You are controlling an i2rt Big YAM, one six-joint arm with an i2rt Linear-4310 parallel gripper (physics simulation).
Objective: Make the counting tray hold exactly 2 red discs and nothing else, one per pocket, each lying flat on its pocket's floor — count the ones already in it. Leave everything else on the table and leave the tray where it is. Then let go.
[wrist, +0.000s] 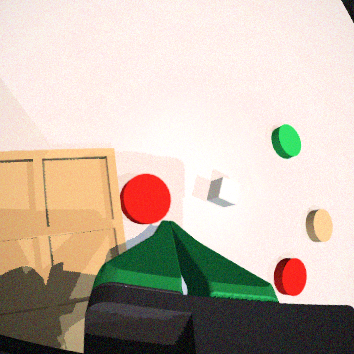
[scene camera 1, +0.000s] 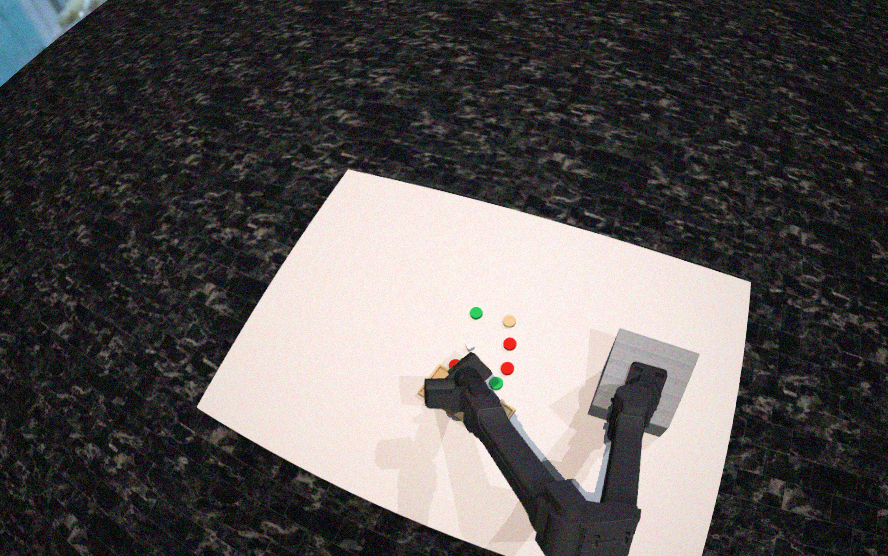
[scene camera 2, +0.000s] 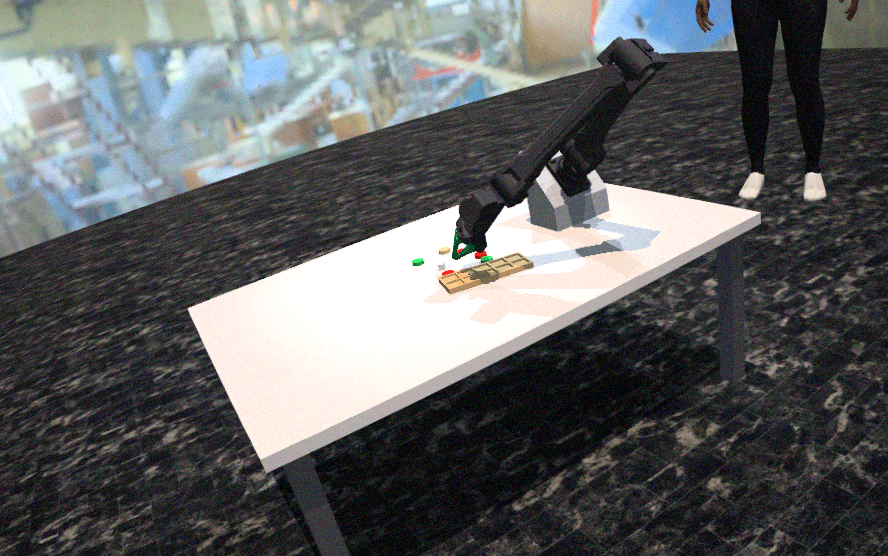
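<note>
The wooden counting tray [scene camera 1: 508, 411] [scene camera 2: 452, 288] [wrist: 113, 175] lies on the table, partly hidden by the arm in scene camera 1. No disc shows in its visible pockets; its middle is shaded. A red disc [scene camera 1: 454, 362] [scene camera 2: 447, 273] [wrist: 145, 199] lies outside the tray, beside its end. A second red disc [scene camera 1: 509, 343] [wrist: 290, 277] and a third red disc [scene camera 1: 507, 368] lie farther off. My gripper [scene camera 2: 456, 256] [wrist: 165, 230] is shut and empty, its green fingertips together above the table, just beside the nearest red disc in the wrist view. Its fingers are hidden in scene camera 1.
A green disc [scene camera 1: 496, 383] [scene camera 2: 486, 259] lies close to the tray's long side. Another green disc [scene camera 1: 476, 313] [scene camera 2: 418, 261] [wrist: 286, 141], a tan disc [scene camera 1: 509, 320] [scene camera 2: 444, 250] [wrist: 319, 225] and a small white block [scene camera 1: 469, 347] [scene camera 2: 441, 265] [wrist: 223, 189] stand apart on the table.
</note>
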